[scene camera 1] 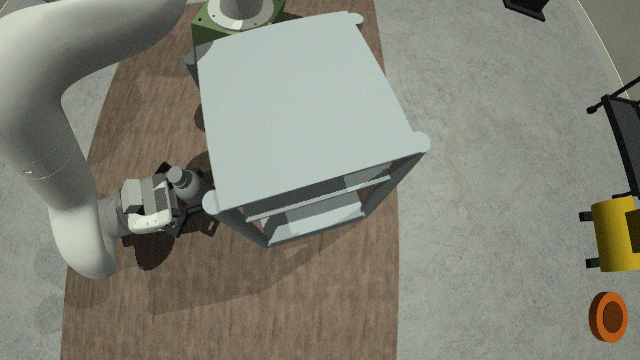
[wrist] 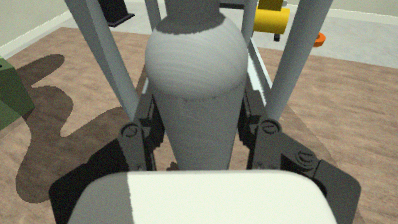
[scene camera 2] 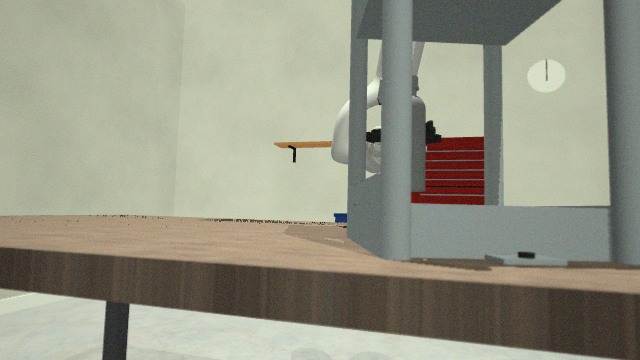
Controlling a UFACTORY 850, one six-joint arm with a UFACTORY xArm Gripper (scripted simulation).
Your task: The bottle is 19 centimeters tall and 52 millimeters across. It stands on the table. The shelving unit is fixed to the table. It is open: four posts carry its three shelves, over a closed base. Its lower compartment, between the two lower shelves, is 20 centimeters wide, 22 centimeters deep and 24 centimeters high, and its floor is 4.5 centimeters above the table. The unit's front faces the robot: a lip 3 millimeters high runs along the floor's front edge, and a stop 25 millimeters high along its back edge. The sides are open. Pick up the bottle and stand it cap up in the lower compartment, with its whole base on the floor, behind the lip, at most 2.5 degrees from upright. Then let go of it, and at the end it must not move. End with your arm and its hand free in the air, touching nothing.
Path:
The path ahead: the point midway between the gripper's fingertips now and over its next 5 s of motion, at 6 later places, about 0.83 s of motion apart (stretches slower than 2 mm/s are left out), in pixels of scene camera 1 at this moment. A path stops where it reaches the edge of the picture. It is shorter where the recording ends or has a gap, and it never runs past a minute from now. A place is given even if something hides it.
My gripper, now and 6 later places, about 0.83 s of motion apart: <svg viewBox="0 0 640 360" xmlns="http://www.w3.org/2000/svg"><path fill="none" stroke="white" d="M204 187L227 180L260 170L277 165L278 168L274 172L248 179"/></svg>

